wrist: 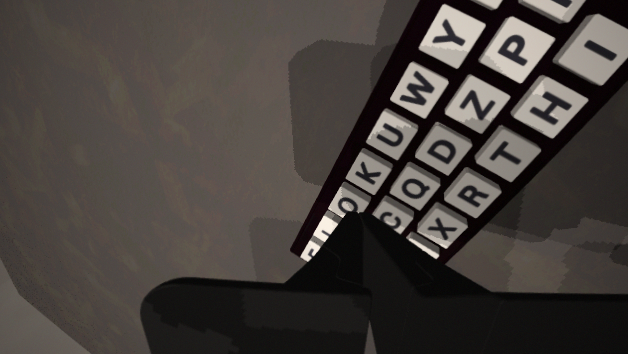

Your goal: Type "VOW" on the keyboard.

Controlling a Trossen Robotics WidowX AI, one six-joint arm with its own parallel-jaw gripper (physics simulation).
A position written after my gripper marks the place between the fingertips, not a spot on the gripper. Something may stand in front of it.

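I can see my gripper [356, 223] here, and in the same view I find a dark keyboard [406, 51].
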